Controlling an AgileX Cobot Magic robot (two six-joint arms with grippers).
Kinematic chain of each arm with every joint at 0, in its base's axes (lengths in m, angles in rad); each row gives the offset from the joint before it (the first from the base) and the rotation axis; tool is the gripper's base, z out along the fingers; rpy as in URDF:
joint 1: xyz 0 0 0.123 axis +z
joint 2: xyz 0 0 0 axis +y
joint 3: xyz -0.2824 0 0.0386 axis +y
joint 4: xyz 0.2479 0 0.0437 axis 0.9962 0 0.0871
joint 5: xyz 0 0 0 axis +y
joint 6: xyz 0.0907 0 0.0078 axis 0.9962 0 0.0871
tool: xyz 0 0 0 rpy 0 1.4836 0
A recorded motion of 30 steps. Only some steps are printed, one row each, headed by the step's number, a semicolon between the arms.
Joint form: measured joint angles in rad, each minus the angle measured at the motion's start. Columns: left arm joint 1, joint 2, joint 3, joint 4, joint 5, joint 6; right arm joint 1, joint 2, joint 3, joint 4, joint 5, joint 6.
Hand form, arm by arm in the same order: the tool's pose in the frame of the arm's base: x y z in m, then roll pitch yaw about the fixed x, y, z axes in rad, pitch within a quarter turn. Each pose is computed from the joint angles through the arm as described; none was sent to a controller.
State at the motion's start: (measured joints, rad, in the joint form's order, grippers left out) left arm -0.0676 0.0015 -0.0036 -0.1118 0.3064 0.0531; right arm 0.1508 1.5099 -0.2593 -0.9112 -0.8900 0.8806
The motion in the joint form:
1: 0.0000 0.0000 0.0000 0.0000 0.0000 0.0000; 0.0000 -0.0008 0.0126 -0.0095 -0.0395 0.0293
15: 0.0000 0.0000 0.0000 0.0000 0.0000 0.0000; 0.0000 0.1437 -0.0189 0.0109 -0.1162 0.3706
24: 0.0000 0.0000 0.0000 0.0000 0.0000 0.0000; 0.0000 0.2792 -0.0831 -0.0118 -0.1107 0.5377
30: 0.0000 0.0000 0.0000 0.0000 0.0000 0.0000; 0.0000 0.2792 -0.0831 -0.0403 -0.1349 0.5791
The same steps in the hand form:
1: 0.0540 -0.0067 0.1867 -2.8700 1.3473 -2.9655; 0.1887 0.0874 0.1509 2.1963 0.8974 2.9904
15: 0.0540 -0.0067 0.1867 -2.8700 1.3473 -2.9655; 0.2008 0.0914 0.1330 2.0064 0.5137 2.7384
24: 0.0540 -0.0067 0.1867 -2.8700 1.3473 -2.9655; 0.2166 0.0947 0.1113 2.0282 0.3054 2.7018
30: 0.0540 -0.0067 0.1867 -2.8700 1.3473 -2.9655; 0.2149 0.0967 0.1129 2.0032 0.2728 2.7096

